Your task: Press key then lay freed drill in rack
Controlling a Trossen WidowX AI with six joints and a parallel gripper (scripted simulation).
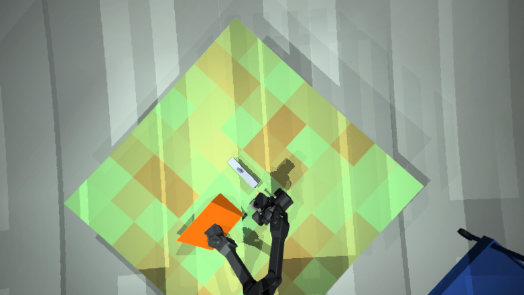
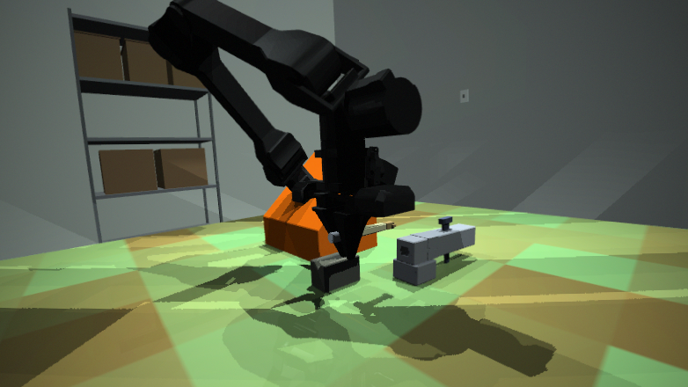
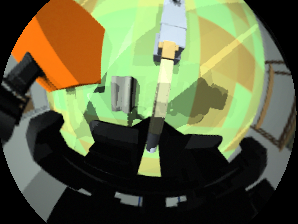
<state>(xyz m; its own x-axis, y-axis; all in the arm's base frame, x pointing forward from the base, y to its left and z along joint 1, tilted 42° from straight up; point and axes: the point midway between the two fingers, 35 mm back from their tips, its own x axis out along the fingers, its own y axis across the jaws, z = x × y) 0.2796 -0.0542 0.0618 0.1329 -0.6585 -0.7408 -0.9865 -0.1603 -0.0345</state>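
My gripper tip is 70 mm past the dark rack, 20 mm to the right of it and 40 mm above it. Also, from my gripper tip: drill 40 mm to the left, 30 mm above; dark key 10 mm behind, 220 mm to the left, 10 mm below.
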